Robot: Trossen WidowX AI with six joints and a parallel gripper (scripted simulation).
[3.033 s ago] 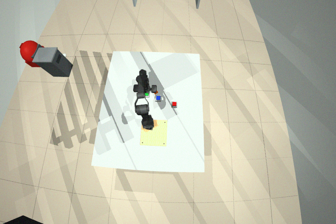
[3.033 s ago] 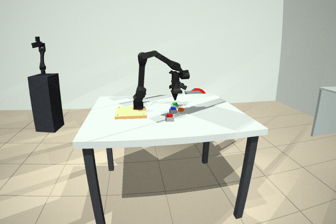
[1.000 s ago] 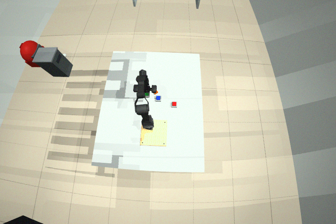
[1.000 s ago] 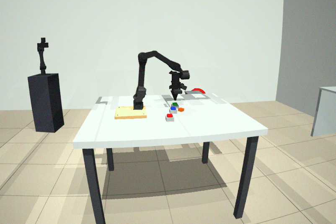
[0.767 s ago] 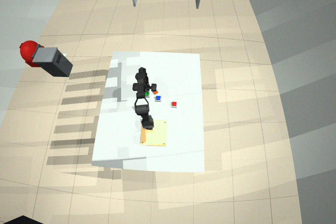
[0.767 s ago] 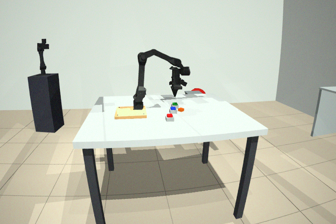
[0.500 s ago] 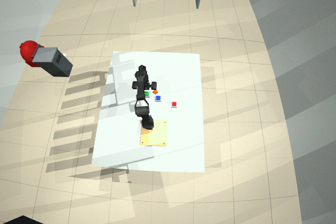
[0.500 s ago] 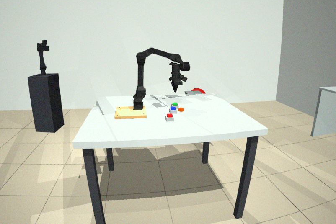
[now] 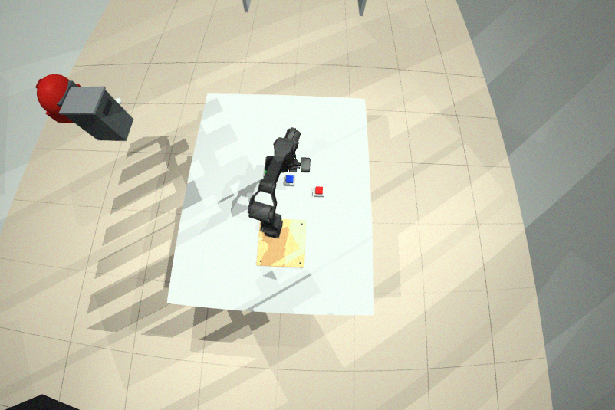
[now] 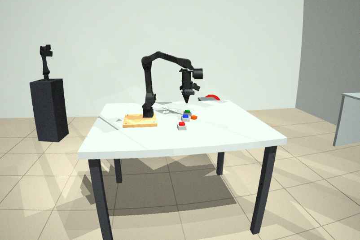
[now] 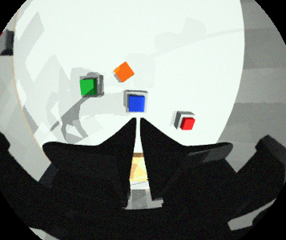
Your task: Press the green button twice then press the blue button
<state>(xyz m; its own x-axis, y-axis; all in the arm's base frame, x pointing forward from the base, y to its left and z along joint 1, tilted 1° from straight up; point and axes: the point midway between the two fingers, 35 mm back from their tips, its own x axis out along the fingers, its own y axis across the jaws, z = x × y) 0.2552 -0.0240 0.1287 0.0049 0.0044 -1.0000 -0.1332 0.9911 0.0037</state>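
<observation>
My gripper tip is 9 cm above the blue button and 1 cm past it. Also, from my gripper tip: red button (15 cm to the right, 9 cm below, 4 cm behind); orange block (11 cm below, 5 cm ahead, 4 cm to the left); green button (11 cm to the left, 9 cm below, 1 cm ahead).
</observation>
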